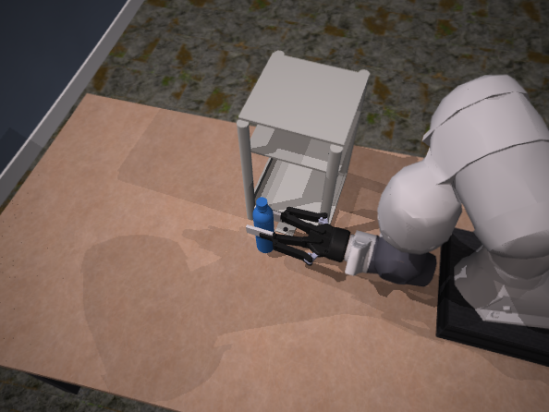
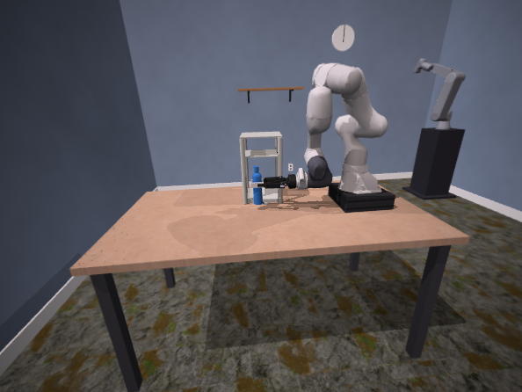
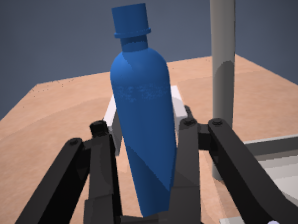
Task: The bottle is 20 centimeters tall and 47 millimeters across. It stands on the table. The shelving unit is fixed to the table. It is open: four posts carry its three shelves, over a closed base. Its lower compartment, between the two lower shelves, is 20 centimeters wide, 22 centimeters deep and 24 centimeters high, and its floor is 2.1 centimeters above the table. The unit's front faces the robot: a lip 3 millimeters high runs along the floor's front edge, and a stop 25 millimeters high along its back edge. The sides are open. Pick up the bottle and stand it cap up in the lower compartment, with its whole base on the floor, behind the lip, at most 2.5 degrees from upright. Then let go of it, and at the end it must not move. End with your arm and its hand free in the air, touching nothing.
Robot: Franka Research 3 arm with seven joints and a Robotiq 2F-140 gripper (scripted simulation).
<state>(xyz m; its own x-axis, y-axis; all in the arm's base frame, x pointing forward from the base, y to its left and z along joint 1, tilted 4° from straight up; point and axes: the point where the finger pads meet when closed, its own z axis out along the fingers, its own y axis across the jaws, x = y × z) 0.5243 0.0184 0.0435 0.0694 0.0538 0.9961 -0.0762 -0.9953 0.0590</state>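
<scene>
Right now my hand is 40 mm past the grey shelving unit, 200 mm to the left of it and 40 mm below it.
</scene>
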